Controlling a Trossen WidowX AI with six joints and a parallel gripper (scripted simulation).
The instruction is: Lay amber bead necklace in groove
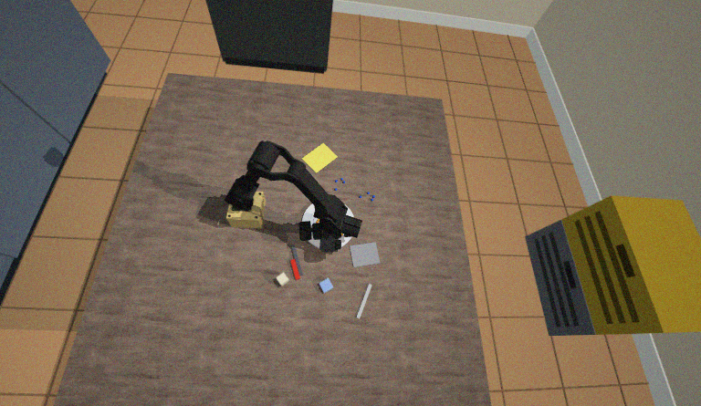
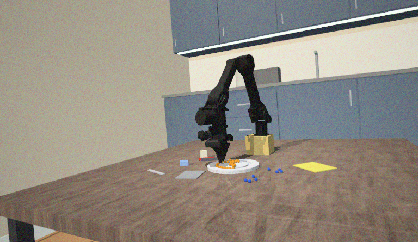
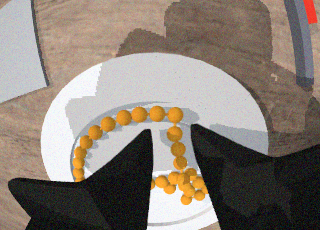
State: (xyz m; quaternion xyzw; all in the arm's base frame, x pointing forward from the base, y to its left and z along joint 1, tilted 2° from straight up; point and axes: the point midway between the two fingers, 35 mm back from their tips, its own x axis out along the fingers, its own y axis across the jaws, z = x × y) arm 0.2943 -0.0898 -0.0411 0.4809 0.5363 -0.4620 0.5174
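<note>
Now: gripper tip 100 mm to the left of the red stick, 100 mm past it and 10 mm above it. Also, from my gripper tip: cream cube (160 mm to the right, 140 mm behind); light blue cube (170 mm to the right, 10 mm below, 10 mm ahead); grey square tile (150 mm ahead, 60 mm to the right, 20 mm below).
</note>
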